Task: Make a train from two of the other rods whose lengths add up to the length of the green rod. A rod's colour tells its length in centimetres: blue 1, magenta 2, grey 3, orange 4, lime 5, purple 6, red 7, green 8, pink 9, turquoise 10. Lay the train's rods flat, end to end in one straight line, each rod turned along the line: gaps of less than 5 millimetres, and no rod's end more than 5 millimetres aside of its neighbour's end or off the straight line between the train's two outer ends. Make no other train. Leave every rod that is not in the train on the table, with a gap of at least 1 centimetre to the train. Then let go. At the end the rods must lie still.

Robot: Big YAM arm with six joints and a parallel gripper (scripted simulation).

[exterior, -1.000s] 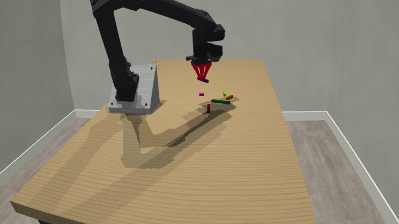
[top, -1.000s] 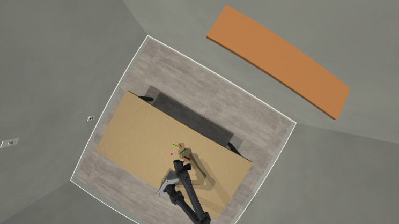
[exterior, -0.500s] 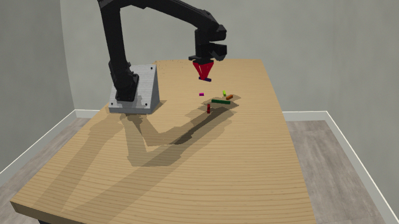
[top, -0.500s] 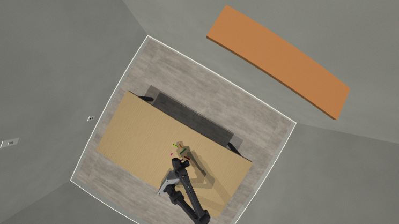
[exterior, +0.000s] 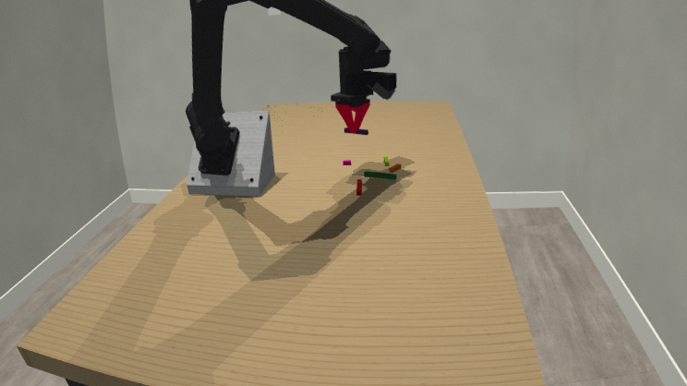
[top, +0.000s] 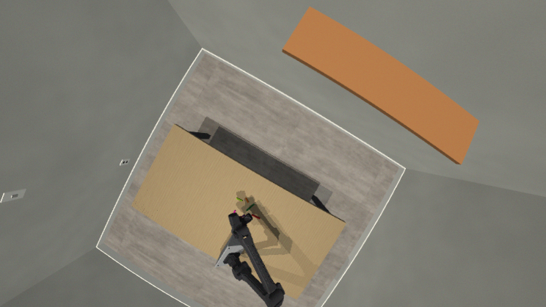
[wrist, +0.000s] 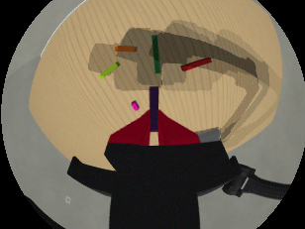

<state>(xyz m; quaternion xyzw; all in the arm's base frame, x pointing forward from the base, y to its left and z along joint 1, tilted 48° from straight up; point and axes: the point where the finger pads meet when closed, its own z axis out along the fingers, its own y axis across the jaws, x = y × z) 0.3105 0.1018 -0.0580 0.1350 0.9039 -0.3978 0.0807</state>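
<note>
My hand is 30 mm past the magenta rod, 60 mm to the right of it and 110 mm above it. Also, from my hand: orange rod 100 mm ahead, 30 mm to the left, 110 mm below; green rod 60 mm ahead, 30 mm to the right, 110 mm below; purple rod 10 mm ahead, 10 mm below.
</note>
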